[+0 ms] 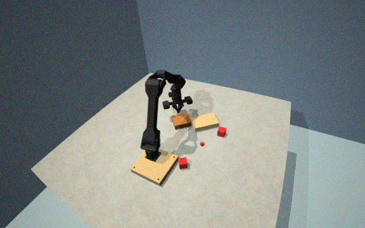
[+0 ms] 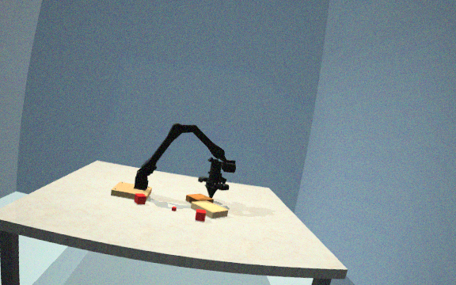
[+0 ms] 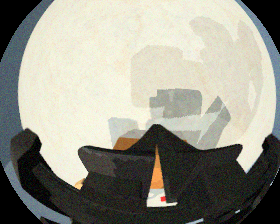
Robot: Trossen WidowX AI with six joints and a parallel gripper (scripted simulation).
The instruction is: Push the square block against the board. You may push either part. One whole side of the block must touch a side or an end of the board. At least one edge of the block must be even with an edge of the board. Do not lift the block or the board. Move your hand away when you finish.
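Right now the square block is 60 mm behind my gripper tip and 50 mm to the right of it. Also, from my gripper tip: board (20 mm behind, 190 mm to the right); tiny red cube (190 mm behind, 250 mm to the right, 10 mm below).
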